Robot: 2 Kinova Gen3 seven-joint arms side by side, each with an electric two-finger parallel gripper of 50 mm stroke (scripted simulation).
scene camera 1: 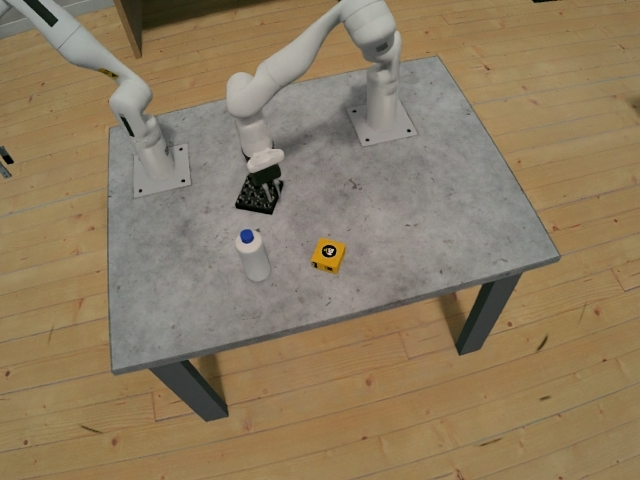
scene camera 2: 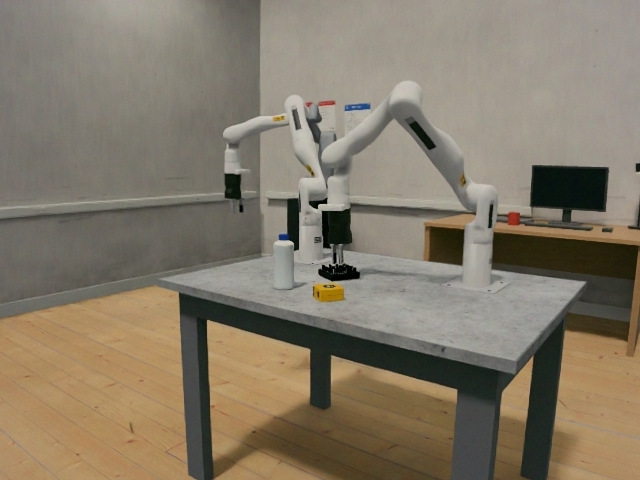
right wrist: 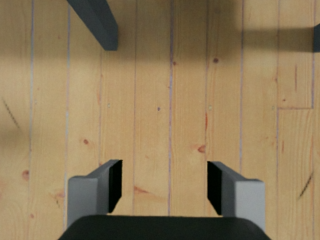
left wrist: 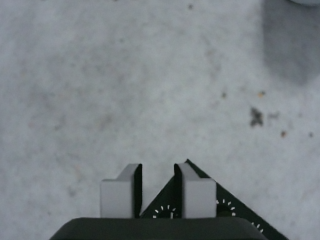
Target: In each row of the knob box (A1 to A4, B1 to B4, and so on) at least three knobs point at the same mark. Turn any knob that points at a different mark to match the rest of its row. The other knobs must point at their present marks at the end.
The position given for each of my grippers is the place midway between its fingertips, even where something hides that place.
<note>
I see my left gripper (scene camera 2: 337, 263), my right gripper (right wrist: 164, 178) and a white bottle (scene camera 2: 283, 248).
My left gripper is seen too in the left wrist view (left wrist: 158, 182). The right wrist view misses the white bottle: it is out of frame.
</note>
